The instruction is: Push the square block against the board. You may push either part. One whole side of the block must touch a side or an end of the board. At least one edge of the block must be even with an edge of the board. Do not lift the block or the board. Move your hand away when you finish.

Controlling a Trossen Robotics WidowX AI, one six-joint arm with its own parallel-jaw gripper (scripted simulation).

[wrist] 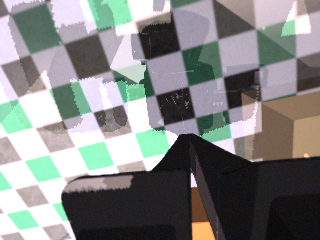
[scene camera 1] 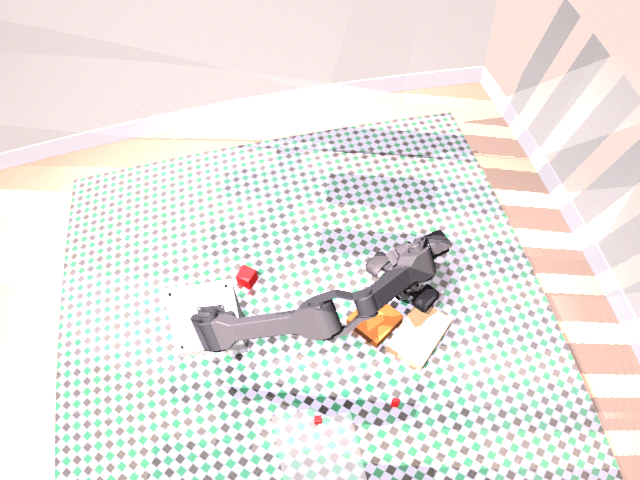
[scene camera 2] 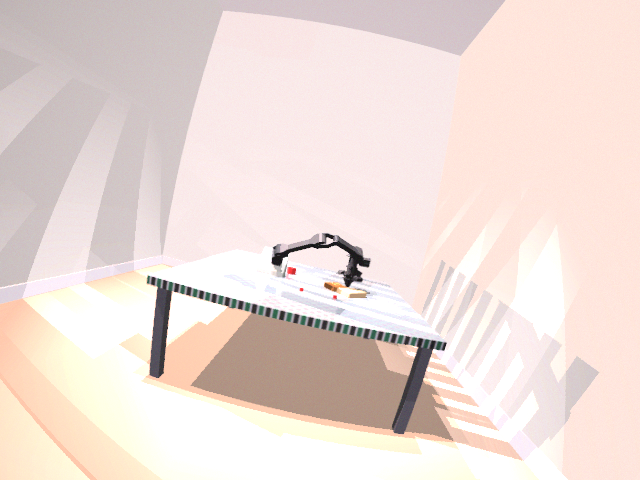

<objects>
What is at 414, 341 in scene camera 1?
A pale tan board.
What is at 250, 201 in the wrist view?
My gripper.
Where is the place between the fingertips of my gripper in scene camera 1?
At 398, 298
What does my gripper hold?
Nothing.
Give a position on an orange square block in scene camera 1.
376, 330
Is my gripper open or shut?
Shut.
</objects>
